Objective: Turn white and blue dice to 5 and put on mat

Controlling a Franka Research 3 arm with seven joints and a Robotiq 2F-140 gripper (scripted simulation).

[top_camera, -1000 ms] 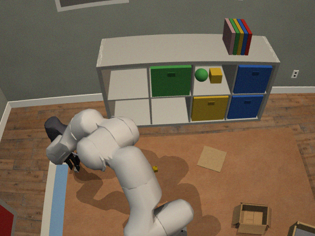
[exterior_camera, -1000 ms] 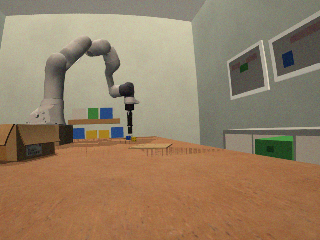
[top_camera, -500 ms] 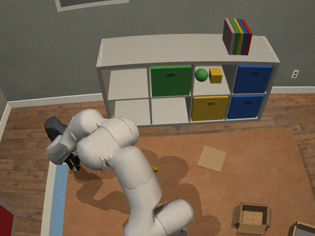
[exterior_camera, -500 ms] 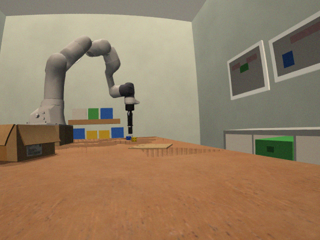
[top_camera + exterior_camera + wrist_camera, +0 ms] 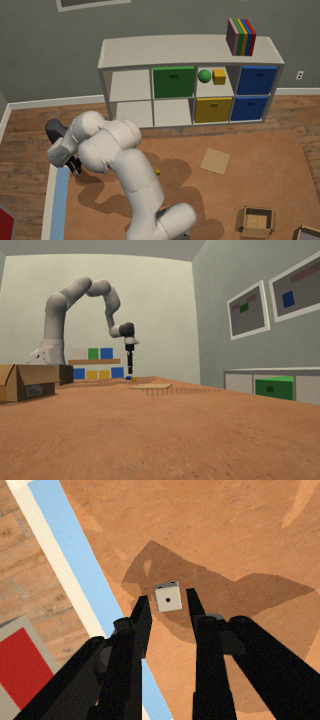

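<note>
Right now my hand is 50 mm above the white die. The rest, counted from my hand: tan mat (70 mm ahead, 770 mm to the right, 60 mm below); yellow die (10 mm ahead, 450 mm to the right, 50 mm below); blue die (20 mm behind, 280 mm to the right, 50 mm below).
</note>
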